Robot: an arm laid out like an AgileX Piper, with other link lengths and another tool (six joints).
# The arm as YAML. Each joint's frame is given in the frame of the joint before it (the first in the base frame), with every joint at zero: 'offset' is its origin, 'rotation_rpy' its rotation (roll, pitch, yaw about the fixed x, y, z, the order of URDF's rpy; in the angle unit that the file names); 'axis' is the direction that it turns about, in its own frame. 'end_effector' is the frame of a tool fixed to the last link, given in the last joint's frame.
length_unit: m
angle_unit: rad
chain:
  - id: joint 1
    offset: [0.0, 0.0, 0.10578]
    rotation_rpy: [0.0, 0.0, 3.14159]
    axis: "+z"
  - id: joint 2
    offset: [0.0, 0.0, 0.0]
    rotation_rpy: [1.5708, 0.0, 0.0]
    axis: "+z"
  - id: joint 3
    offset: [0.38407, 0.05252, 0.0]
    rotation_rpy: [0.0, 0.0, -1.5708]
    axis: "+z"
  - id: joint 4
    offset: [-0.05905, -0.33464, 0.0]
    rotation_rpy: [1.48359, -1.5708, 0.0]
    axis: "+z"
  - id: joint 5
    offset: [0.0, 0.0, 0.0]
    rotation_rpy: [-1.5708, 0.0, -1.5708]
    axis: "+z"
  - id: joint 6
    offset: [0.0, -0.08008, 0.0]
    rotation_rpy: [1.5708, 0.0, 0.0]
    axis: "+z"
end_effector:
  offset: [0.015, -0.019, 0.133]
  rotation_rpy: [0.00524, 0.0, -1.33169]
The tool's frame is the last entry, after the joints.
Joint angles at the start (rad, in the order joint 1, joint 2, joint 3, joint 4, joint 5, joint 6):
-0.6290, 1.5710, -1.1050, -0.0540, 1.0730, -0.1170
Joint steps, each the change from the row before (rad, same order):
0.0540, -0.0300, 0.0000, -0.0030, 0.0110, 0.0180
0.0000, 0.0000, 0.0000, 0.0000, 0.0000, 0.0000
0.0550, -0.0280, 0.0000, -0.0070, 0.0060, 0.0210
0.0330, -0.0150, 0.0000, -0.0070, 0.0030, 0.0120
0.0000, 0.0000, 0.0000, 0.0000, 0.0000, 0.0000
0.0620, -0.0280, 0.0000, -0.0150, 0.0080, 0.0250
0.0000, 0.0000, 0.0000, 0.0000, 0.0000, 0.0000
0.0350, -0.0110, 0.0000, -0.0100, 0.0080, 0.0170
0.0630, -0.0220, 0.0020, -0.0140, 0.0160, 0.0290
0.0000, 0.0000, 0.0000, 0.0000, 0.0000, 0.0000
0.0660, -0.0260, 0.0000, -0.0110, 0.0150, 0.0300
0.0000, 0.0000, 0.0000, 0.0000, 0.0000, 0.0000
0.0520, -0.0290, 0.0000, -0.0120, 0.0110, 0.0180
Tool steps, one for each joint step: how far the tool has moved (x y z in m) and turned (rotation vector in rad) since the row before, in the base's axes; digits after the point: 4 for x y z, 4 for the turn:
0.0088, 0.0189, 0.0115, -0.0118, -0.0160, 0.0367
0.0000, 0.0000, 0.0000, 0.0000, 0.0000, 0.0000
0.0083, 0.0183, 0.0108, -0.0151, -0.0179, 0.0362
0.0044, 0.0105, 0.0058, -0.0103, -0.0089, 0.0232
0.0000, 0.0000, 0.0000, 0.0000, 0.0000, 0.0000
0.0065, 0.0199, 0.0108, -0.0186, -0.0151, 0.0412
0.0000, 0.0000, 0.0000, 0.0000, 0.0000, 0.0000
0.0027, 0.0111, 0.0042, -0.0078, -0.0015, 0.0204
0.0030, 0.0210, 0.0073, -0.0101, -0.0034, 0.0367
0.0000, 0.0000, 0.0000, 0.0000, 0.0000, 0.0000
0.0023, 0.0223, 0.0093, -0.0089, -0.0122, 0.0377
0.0000, 0.0000, 0.0000, 0.0000, 0.0000, 0.0000
-0.0004, 0.0168, 0.0103, -0.0126, -0.0177, 0.0357

